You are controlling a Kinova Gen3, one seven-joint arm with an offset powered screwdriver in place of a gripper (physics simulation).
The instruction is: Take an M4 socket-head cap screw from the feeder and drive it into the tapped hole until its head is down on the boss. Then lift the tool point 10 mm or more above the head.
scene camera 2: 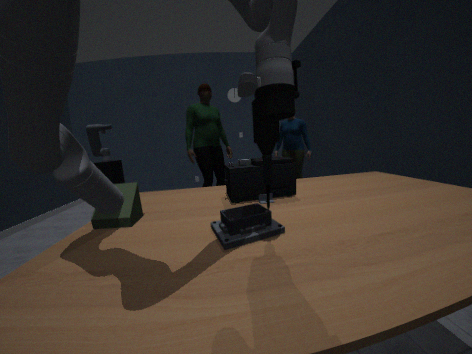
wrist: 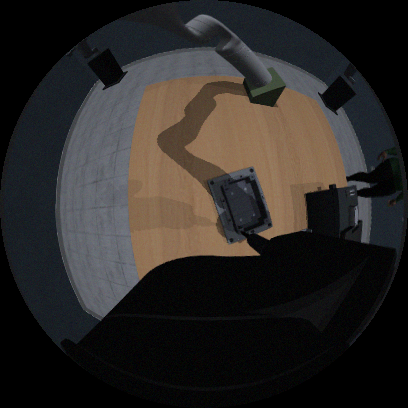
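The black screwdriver [scene camera 2: 268,207] [wrist: 243,232] points straight down, its thin tip at the right rear corner of the dark open housing [scene camera 2: 246,218] [wrist: 260,199] in the scene view. In the wrist view the tip meets the housing's lower edge. The housing sits on a grey base plate [scene camera 2: 278,230] [wrist: 215,192] with holes at its corners. Whether the tip touches the part, and whether it bears a screw, is too dark and small to tell. The tapped hole and boss cannot be made out. The black box-shaped feeder [scene camera 2: 243,184] [wrist: 327,214] stands behind the housing in the scene view.
The arm's grey lower part rises from a green block [scene camera 2: 131,205] [wrist: 267,95] on the wooden table [scene camera 2: 360,240] [wrist: 165,105]. A small clear tab [scene camera 2: 266,198] shows at the feeder's front. A person in green [scene camera 2: 205,125] and one in blue [scene camera 2: 295,134] stand beyond the table.
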